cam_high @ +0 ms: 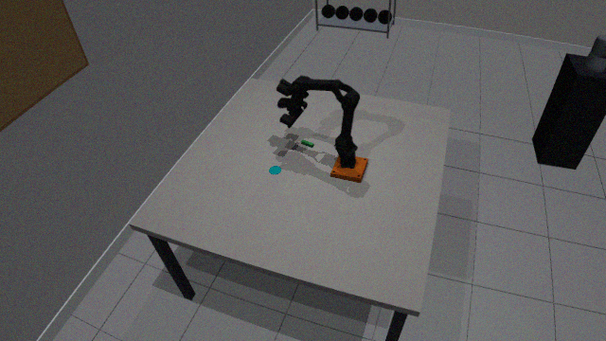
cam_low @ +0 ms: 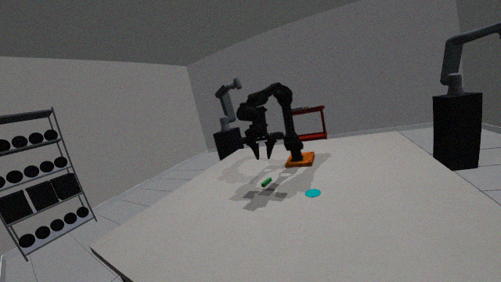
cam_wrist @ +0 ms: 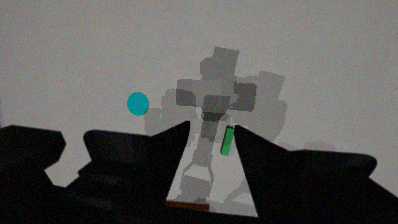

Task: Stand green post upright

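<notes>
The green post is 7 cm behind my gripper tip, 4 cm to the right of it and 14 cm below it. Also, from my gripper tip: cyan circle (4 cm ahead, 18 cm to the left, 15 cm below).
</notes>
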